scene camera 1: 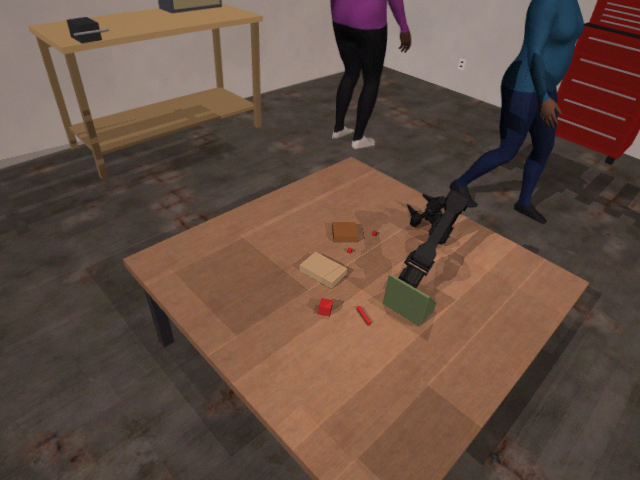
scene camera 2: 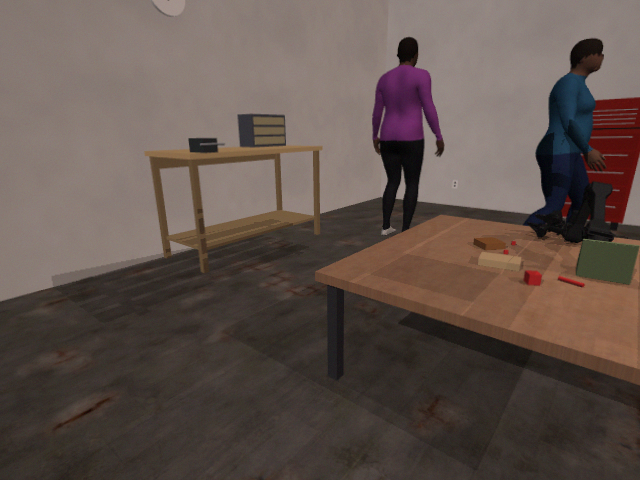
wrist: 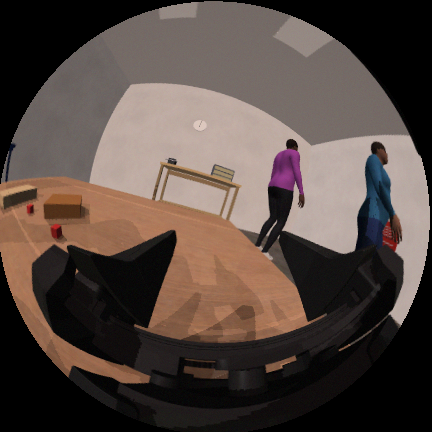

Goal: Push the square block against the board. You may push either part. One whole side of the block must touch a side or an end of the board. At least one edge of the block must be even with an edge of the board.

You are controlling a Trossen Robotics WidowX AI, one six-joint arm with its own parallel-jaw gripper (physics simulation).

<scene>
My gripper (wrist: 229,236) is open, holding nothing. A pale tan board (scene camera 1: 317,266) and a brown square block (wrist: 57,205) rest on the table.
</scene>
